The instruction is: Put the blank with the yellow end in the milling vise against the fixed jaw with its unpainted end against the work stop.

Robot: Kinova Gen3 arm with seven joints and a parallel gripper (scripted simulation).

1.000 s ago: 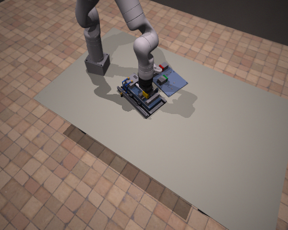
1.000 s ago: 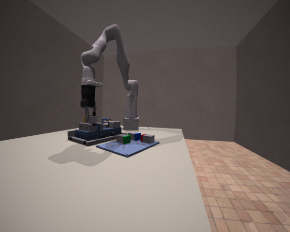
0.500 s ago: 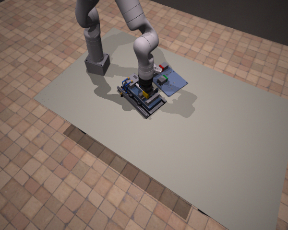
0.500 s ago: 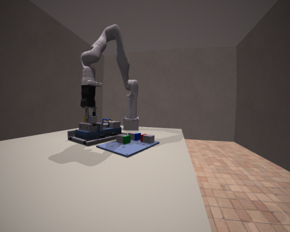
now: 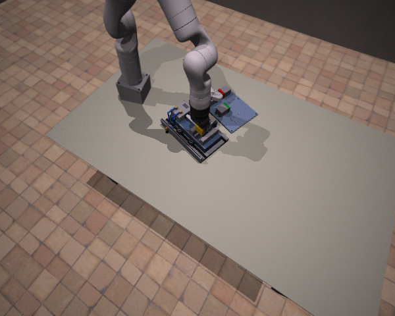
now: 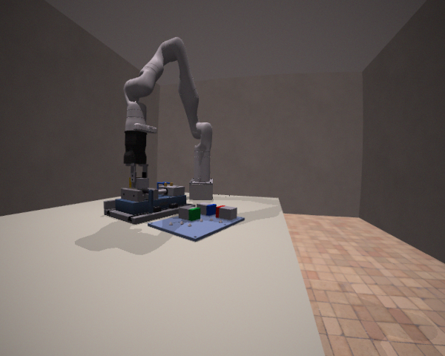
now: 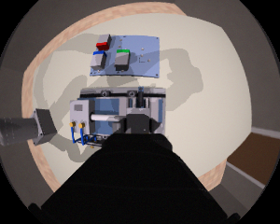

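Right now my hand is 2 cm above the yellow-ended blank. Round my hand: green-ended blank 20 cm to the left, 11 cm below, 3 cm behind; fixed jaw 6 cm below, 4 cm ahead; milling vise 10 cm below, 6 cm behind, 1 cm to the left.
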